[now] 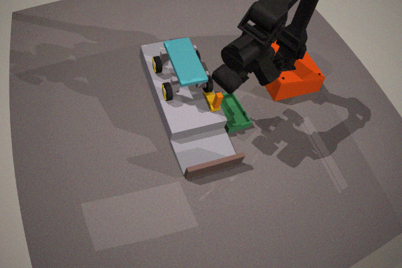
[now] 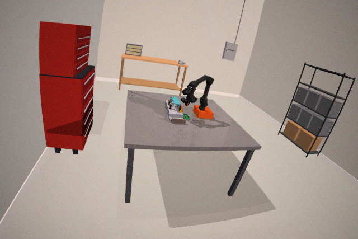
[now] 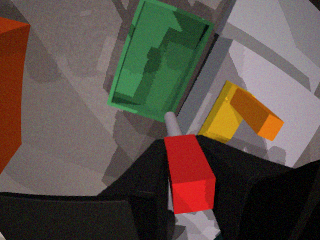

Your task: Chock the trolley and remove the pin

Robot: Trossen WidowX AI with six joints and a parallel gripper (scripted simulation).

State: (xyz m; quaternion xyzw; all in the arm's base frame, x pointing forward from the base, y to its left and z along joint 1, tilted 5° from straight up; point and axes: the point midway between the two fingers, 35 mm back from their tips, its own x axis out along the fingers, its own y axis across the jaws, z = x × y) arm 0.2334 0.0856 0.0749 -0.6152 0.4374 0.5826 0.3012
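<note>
My gripper tip is now right at the red-headed stop pin. Round my gripper tip: trolley: 10 cm ahead, 10 cm to the right, 3 cm below; then yellow chock: 5 cm ahead, 5 cm below; then brown bar: 11 cm ahead, 16 cm to the left, 11 cm below.
</note>
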